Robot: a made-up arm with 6 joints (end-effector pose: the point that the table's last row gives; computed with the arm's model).
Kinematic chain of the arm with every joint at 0, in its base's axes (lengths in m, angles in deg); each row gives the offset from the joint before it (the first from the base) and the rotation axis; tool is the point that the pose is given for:
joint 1: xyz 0 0 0.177 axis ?
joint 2: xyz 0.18 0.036 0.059 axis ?
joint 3: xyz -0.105 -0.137 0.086 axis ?
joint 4: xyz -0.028 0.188 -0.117 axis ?
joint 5: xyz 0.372 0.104 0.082 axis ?
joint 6: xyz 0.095 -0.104 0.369 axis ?
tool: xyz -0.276 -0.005 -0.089
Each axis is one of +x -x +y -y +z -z.
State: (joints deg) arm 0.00 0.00 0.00 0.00 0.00 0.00
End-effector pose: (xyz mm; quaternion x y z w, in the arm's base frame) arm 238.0 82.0 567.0 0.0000 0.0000 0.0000 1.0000
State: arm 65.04 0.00 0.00 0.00 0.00 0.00
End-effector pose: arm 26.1 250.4 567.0 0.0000 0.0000 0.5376 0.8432
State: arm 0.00 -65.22 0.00 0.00 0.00 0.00
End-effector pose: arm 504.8 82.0 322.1 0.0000 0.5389 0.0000 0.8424
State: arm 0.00 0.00 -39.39 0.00 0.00 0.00
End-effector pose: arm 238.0 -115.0 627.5 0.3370 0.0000 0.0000 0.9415
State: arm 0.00 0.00 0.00 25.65 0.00 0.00
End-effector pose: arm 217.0 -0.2 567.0 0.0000 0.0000 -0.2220 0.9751
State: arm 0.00 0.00 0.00 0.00 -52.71 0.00
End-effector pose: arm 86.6 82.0 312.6 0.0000 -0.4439 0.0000 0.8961
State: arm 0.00 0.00 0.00 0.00 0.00 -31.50
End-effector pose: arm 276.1 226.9 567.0 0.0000 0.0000 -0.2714 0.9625
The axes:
joint 1: +z
joint 2: -y
joint 3: -x
joint 4: -z
joint 5: +y
joint 6: +z

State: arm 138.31 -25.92 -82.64 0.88 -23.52 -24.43
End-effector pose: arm -107.4 390.7 602.6 0.0691 0.5937 0.4757 0.6453
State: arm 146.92 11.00 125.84 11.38 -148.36 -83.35
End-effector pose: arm 51.7 616.4 142.4 -0.5725 0.1337 -0.6846 0.4309
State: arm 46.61 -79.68 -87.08 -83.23 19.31 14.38
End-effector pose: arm 775.9 293.8 364.0 0.6283 0.3012 0.4906 0.5233
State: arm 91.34 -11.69 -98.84 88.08 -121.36 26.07
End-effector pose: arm -207.9 -49.7 391.2 -0.1240 -0.1723 0.2453 0.9459
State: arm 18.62 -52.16 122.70 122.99 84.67 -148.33
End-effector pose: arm 484.8 24.3 938.7 -0.0382 0.2903 0.9470 0.1318
